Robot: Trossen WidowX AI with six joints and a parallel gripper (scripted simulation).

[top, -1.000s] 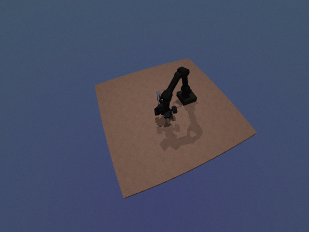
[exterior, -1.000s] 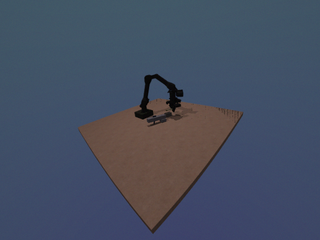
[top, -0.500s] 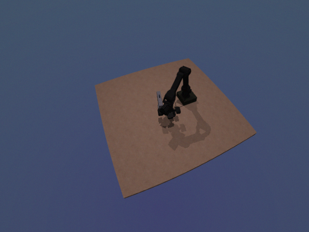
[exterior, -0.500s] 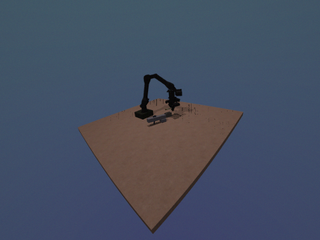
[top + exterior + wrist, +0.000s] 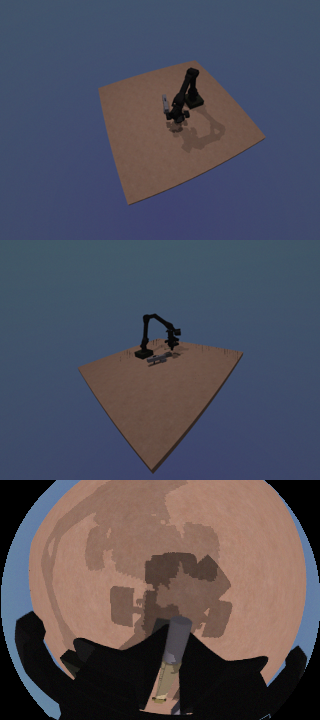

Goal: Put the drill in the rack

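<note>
The drill lies 4 cm to the right of my gripper tip, 3 cm above it and 1 cm behind it. From my gripper tip the other things lie so: dark block 5 cm to the right, 4 cm below, 1 cm behind; grey block 23 cm to the right, 4 cm ahead, 1 cm below; dark key 25 cm to the right, 3 cm ahead.
</note>
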